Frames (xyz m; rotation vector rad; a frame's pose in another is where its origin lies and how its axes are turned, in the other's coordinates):
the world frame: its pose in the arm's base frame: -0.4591 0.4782 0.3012 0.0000 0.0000 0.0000
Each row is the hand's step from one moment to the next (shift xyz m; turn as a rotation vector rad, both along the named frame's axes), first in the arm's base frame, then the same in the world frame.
Working: the arm's base frame: its pose in the world frame: 0.4591 -0.4782 -0.3012 0.0000 0.0000 0.0000

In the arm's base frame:
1: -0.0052 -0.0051 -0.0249 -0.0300 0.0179 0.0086
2: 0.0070 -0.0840 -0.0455 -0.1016 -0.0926 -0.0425
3: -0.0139 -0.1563 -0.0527 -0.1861 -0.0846 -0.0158
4: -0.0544 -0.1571 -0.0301 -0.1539 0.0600 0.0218
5: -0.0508 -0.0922 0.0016 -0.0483 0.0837 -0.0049
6: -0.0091 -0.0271 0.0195 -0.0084 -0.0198 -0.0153
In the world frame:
1: -0.0052 -0.0051 -0.0249 -0.0300 0.0179 0.0086
2: 0.0070 -0.0840 -0.0455 -0.1016 -0.0926 -0.0425
3: -0.0139 -0.1563 -0.0527 -0.1861 -0.0846 -0.0158
4: -0.0544 -0.1571 -0.0301 -0.1539 0.0600 0.0218
5: -0.0508 -0.0922 0.0016 -0.0483 0.0837 -0.0049
6: -0.0091 -0.0271 0.0195 -0.0084 -0.0198 -0.0153

